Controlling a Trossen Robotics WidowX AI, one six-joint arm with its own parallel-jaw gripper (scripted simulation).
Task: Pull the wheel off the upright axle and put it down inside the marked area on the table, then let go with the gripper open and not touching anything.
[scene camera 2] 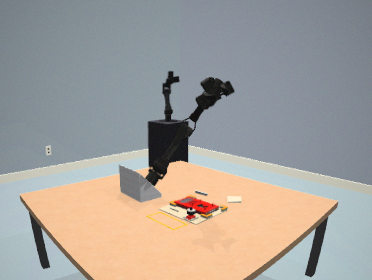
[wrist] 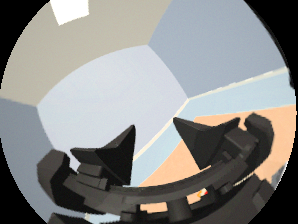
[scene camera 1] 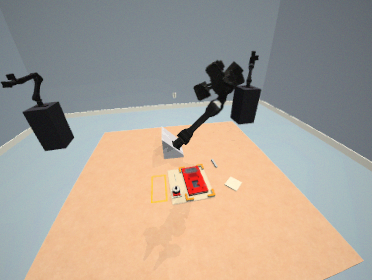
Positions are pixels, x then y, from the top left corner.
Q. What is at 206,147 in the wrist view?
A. The gripper.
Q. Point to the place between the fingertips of the gripper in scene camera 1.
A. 214,84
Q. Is the gripper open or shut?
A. Open.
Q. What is the gripper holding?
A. Nothing.
